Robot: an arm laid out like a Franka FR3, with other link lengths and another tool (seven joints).
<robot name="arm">
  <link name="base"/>
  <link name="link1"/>
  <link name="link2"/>
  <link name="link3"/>
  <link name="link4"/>
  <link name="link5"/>
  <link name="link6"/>
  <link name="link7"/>
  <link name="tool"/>
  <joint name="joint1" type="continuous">
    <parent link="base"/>
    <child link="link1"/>
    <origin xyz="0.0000 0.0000 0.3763" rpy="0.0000 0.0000 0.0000"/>
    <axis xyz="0 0 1"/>
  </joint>
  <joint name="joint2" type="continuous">
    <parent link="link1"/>
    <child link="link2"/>
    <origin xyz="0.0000 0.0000 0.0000" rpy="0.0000 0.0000 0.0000"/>
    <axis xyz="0 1 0"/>
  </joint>
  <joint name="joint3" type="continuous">
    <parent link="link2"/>
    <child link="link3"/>
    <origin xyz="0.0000 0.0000 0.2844" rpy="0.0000 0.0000 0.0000"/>
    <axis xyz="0 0 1"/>
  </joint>
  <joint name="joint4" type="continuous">
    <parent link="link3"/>
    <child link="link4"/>
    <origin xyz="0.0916 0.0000 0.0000" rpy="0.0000 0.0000 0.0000"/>
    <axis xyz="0 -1 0"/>
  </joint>
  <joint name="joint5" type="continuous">
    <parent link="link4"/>
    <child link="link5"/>
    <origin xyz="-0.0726 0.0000 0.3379" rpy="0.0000 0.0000 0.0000"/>
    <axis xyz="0 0 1"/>
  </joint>
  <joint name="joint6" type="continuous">
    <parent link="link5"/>
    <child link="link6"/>
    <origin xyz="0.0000 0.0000 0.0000" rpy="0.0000 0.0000 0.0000"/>
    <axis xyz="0 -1 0"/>
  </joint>
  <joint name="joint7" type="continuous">
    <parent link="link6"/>
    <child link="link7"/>
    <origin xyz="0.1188 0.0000 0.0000" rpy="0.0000 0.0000 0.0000"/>
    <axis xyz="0 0 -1"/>
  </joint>
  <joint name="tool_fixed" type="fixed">
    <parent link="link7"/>
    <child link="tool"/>
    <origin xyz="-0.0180 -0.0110 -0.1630" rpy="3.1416 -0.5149 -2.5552"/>
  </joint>
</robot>
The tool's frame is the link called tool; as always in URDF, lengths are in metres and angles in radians. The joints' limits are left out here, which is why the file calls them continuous.
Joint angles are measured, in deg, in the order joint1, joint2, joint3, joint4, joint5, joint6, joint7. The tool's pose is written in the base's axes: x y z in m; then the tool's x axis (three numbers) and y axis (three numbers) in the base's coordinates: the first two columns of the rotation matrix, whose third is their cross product. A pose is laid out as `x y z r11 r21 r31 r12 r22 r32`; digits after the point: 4 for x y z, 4 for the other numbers.
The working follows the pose.
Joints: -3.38, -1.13, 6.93, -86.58, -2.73, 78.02, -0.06
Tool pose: 0.4961 0.0116 0.5877 -0.6272 -0.4900 0.6053 -0.5972 0.8015 0.0301
Where each joint sits with the arm in this pose, in the base's axes (m; each line is computed from the numbers above, not from the rounded line before):
joint1: 0.0000 0.0000 0.3763
joint2: 0.0000 0.0000 0.3763
joint3: -0.0056 0.0003 0.6606
joint4: 0.0858 0.0060 0.6624
joint5: 0.4162 0.0267 0.7616
joint6: 0.4162 0.0267 0.7616
joint7: 0.5339 0.0328 0.7462
the tool: 0.4961 0.0116 0.5877

